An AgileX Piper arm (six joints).
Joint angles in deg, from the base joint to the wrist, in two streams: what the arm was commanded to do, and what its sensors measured. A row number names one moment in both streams.
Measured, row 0:
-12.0 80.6 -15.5 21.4 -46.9 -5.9
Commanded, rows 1 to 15:
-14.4 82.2 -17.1 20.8 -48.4 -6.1
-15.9 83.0 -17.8 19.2 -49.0 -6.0
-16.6 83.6 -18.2 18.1 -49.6 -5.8
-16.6 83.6 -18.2 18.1 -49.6 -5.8
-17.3 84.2 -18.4 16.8 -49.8 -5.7
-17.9 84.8 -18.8 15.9 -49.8 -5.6
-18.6 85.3 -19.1 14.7 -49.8 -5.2
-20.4 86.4 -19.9 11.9 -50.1 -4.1
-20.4 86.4 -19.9 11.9 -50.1 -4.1
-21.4 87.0 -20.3 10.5 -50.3 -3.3
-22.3 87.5 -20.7 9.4 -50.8 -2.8
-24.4 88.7 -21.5 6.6 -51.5 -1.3
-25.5 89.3 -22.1 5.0 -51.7 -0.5
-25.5 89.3 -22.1 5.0 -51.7 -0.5
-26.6 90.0 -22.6 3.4 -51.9 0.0
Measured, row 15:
-24.0 88.9 -21.1 8.1 -50.2 -1.7
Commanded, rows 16 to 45:
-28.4 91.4 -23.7 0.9 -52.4 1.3
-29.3 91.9 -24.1 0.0 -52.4 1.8
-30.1 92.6 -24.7 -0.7 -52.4 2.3
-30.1 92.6 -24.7 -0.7 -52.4 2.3
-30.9 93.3 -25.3 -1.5 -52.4 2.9
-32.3 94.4 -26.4 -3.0 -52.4 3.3
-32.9 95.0 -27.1 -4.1 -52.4 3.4
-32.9 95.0 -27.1 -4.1 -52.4 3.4
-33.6 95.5 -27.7 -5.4 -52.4 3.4
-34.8 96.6 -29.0 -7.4 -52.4 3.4
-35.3 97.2 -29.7 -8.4 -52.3 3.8
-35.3 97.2 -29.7 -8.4 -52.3 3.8
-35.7 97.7 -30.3 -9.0 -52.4 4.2
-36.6 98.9 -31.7 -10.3 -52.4 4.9
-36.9 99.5 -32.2 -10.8 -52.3 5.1
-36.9 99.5 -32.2 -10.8 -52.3 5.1
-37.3 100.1 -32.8 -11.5 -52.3 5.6
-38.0 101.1 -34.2 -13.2 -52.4 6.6
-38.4 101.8 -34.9 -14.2 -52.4 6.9
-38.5 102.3 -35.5 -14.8 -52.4 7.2
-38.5 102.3 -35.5 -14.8 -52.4 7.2
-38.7 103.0 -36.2 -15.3 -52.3 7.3
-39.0 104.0 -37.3 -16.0 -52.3 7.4
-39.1 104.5 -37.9 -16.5 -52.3 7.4
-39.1 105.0 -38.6 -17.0 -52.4 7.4
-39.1 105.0 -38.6 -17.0 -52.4 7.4
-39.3 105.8 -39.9 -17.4 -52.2 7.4
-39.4 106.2 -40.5 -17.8 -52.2 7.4
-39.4 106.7 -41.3 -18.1 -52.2 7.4
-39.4 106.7 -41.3 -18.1 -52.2 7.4
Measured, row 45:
-38.9 105.8 -39.2 -16.7 -51.7 7.3
